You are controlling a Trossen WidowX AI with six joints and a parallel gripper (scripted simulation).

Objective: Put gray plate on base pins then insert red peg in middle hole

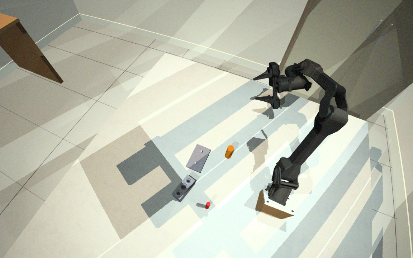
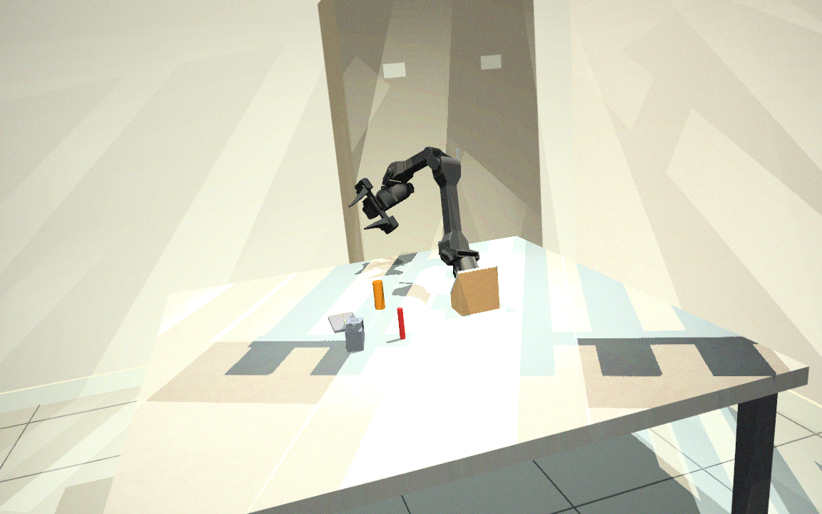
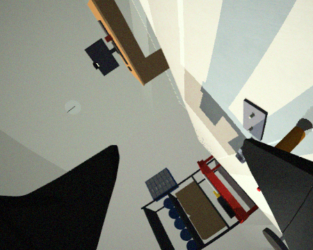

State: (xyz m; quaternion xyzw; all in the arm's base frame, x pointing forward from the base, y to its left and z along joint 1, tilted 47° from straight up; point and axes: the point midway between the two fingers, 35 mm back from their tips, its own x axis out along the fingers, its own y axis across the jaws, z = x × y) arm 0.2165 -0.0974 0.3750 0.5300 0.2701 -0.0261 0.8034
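Now: gripper tip 45 cm to the right of the gray plate, 19 cm above it and 7 cm short of it. Also, from my gripper tip: base (30 cm to the left, 22 cm below, 9 cm ahead); then red peg (46 cm to the left, 19 cm below, 5 cm behind); then orange cylinder (22 cm to the left, 19 cm below, 2 cm behind).
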